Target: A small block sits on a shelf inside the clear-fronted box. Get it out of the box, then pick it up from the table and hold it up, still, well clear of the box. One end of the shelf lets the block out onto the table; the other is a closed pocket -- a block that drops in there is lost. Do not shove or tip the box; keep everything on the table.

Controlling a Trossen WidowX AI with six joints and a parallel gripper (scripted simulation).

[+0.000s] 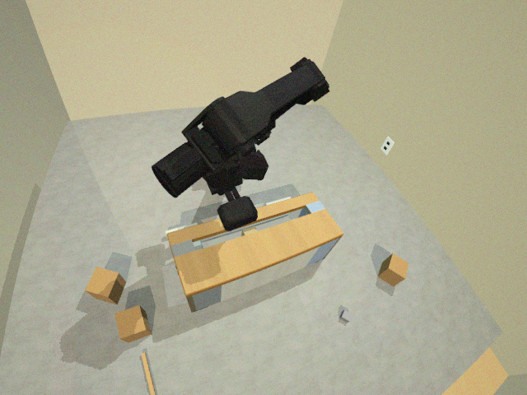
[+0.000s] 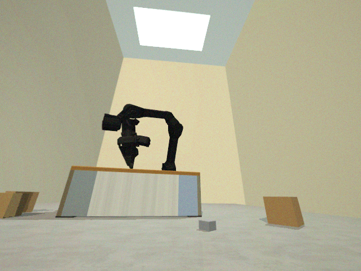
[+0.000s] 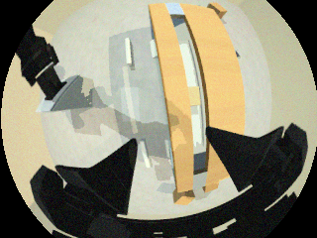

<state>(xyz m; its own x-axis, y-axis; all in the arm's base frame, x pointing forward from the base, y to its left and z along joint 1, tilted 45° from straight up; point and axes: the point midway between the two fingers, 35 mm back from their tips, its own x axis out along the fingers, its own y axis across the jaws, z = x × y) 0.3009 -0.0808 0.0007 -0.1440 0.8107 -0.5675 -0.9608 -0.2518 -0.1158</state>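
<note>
Now: the box 20 mm ahead of my gripper tip, 60 mm to the left of it and 90 mm below it. Also, from my gripper tip: grey block: 250 mm ahead, 270 mm to the left, 150 mm below; then thin wooden stick: 350 mm ahead, 180 mm to the right, 150 mm below.
</note>
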